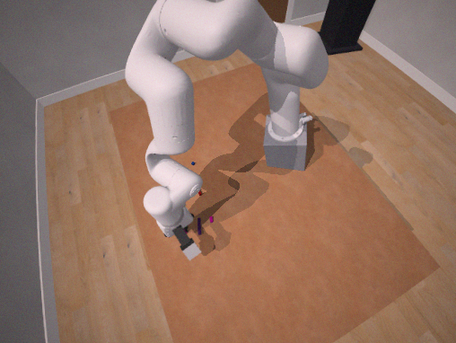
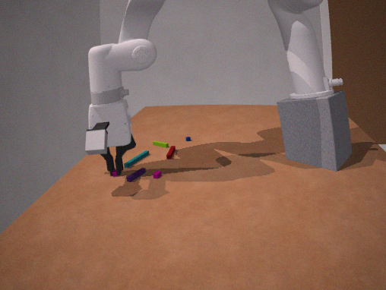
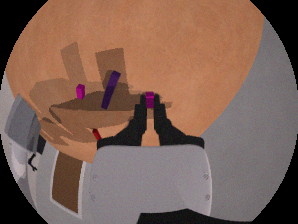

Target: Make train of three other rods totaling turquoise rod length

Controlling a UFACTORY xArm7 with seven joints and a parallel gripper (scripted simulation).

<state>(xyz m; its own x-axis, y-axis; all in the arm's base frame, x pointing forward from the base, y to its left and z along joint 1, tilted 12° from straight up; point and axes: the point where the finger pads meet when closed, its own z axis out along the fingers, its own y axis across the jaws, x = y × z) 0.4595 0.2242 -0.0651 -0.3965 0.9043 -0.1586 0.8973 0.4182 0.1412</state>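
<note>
Right now the blue rod is 8 cm behind my hand, 26 cm to the right of it and 2 cm below it. The rest, counted from my hand: turquoise rod (1 cm behind, 9 cm to the right, 2 cm below); then purple rod (6 cm behind, 2 cm below); then red rod (8 cm behind, 15 cm to the right, 2 cm below).
</note>
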